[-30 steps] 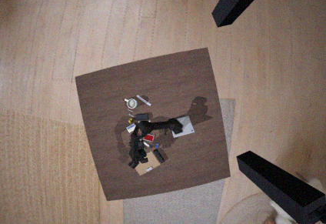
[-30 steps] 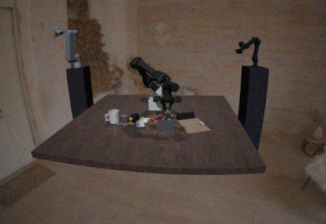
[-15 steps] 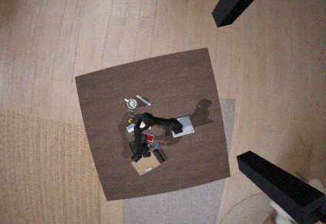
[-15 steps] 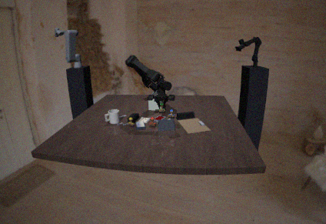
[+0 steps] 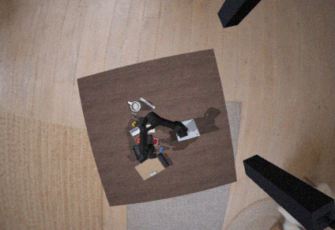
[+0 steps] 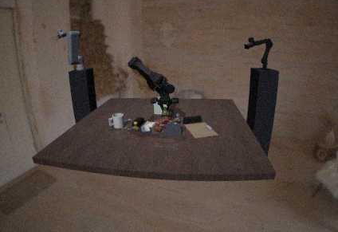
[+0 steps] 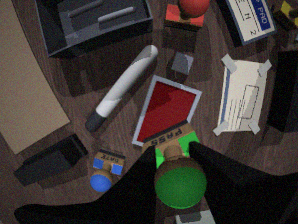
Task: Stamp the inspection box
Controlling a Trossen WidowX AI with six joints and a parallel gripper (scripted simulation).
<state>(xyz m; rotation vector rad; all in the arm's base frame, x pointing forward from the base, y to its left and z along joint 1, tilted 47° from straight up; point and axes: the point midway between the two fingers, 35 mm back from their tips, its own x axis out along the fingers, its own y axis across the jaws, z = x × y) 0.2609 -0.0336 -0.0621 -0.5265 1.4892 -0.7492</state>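
Now: gripper tip 90 mm above the red ink pad. Also, from my gripper tip: white marker: 30 mm ahead, 60 mm to the left, 80 mm below; green-knobbed stamp: right at my gripper tip; blue-knobbed stamp: 50 mm behind, 90 mm to the left, 70 mm below.
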